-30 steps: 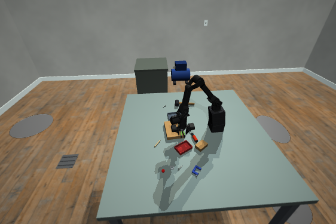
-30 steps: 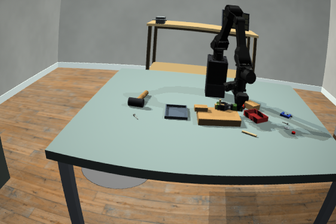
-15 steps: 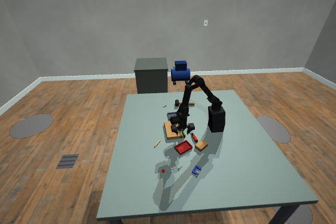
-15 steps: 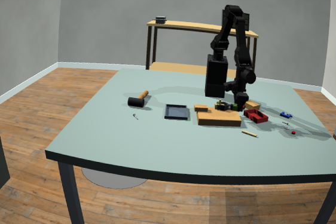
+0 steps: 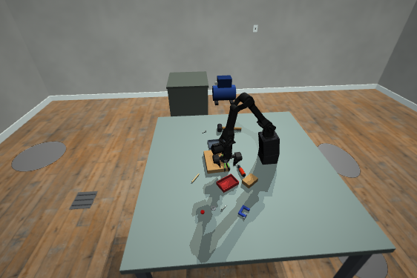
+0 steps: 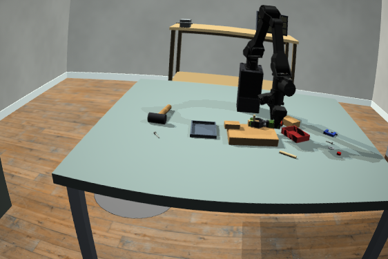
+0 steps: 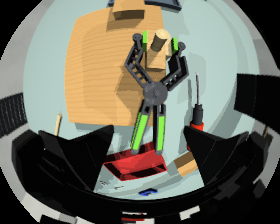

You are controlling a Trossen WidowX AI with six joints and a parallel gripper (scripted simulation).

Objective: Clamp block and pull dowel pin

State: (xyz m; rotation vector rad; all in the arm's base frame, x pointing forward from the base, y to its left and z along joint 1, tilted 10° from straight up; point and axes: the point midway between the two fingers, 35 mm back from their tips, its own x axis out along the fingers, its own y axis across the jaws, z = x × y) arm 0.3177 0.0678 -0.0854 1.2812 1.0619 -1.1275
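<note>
The dowel pin is 9 cm to the right of my hand and 3 cm below it. Round my hand: spare wooden block: 12 cm behind, 12 cm to the left, 6 cm below; then red tray: 2 cm ahead, 11 cm to the left, 7 cm below; then wooden board: 5 cm ahead, 10 cm to the right, 7 cm below.
</note>
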